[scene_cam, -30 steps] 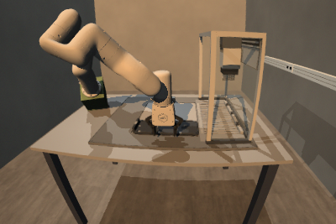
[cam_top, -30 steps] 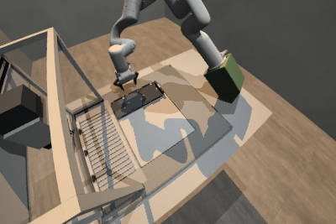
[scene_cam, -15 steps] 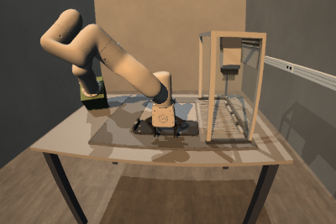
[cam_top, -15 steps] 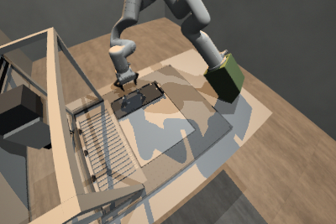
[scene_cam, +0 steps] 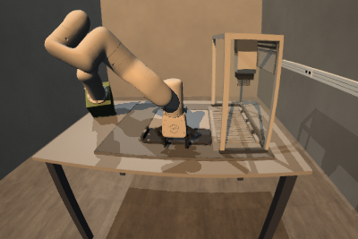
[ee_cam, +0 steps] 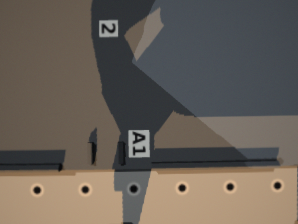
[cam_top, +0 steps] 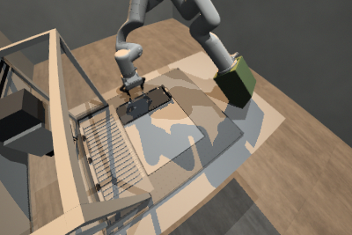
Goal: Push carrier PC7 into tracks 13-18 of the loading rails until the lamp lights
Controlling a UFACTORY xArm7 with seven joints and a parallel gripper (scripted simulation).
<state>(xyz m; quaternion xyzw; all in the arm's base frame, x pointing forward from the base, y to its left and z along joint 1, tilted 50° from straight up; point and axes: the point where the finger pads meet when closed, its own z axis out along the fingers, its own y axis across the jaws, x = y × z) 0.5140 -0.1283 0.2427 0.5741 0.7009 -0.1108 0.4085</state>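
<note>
My gripper is now 11 cm to the right of the carrier PC7, 1 cm past it and 1 cm above it.
</note>
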